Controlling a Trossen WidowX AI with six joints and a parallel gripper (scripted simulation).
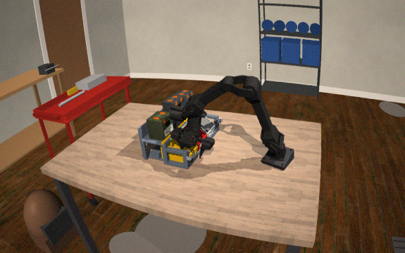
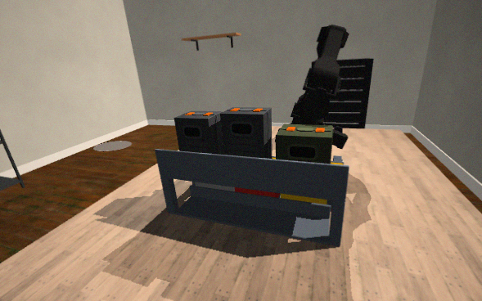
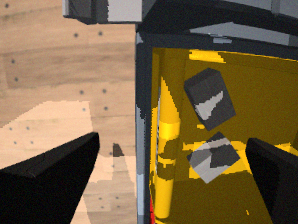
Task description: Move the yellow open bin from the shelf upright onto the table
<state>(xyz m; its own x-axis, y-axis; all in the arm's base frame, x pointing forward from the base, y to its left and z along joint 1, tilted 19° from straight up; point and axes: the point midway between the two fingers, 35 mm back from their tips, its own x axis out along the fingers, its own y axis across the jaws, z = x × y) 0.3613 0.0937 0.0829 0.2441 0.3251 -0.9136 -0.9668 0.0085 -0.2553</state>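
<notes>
Right now my hand is 60 mm short of the yellow open bin and 20 mm above it. Round my hand: green case (140 mm ahead, 90 mm above, 10 mm to the left); then red bin (110 mm to the right, 70 mm ahead, 20 mm below).
</notes>
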